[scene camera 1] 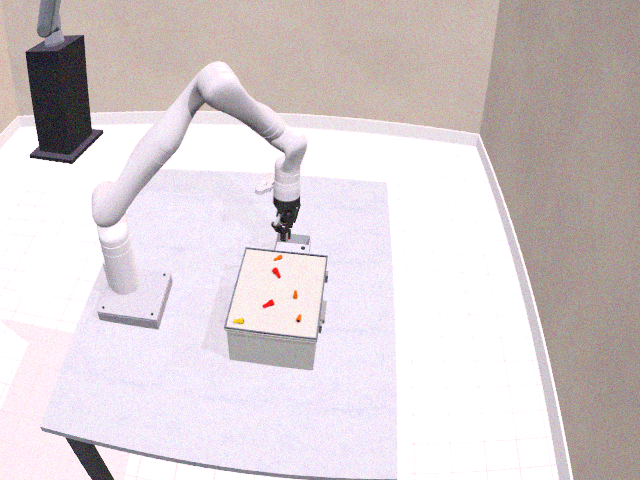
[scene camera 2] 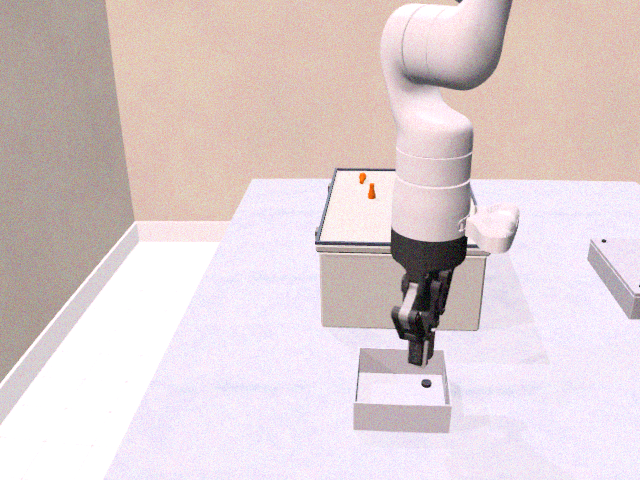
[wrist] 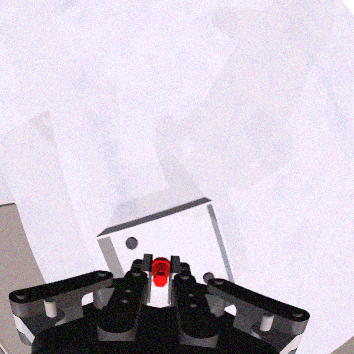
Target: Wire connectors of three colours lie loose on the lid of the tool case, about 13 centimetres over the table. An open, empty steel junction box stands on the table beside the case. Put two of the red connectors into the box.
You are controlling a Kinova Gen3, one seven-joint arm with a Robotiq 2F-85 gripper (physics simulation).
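Observation:
My gripper is shut on a red connector, which hangs between the fingertips. The fingertips are over the open steel junction box, at about rim height, near its wall on the case side in scene camera 2. Dark round spots show on the box floor; part of the floor is hidden by the gripper in the wrist view. Two more red connectors lie on the lid of the tool case.
Three orange connectors and a yellow connector also lie on the lid. The case stands close beside the box and is taller than it. The arm's base plate is on the table.

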